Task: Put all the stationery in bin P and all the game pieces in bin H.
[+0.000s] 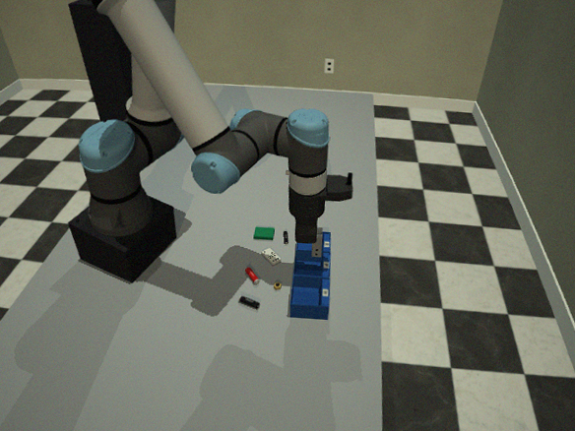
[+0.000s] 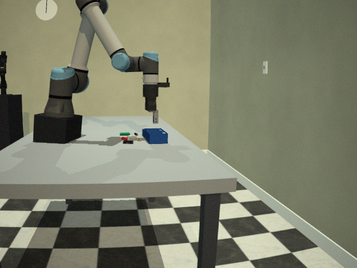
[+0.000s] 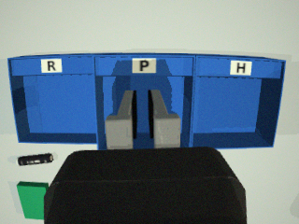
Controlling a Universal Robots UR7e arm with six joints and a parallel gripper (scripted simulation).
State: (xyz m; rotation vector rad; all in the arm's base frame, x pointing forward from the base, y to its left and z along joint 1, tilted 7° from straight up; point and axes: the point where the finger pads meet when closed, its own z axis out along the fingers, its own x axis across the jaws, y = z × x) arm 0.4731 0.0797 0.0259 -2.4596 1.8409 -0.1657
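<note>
Right now the white domino is 120 mm behind my hand, 20 mm to the left of it and 90 mm below it. From my hand the other things lie so: black cylinder: 110 mm behind, 100 mm to the left, 90 mm below; blue bin row: 10 mm behind, 70 mm below; yellow ring: 70 mm behind, 60 mm to the right, 90 mm below.
</note>
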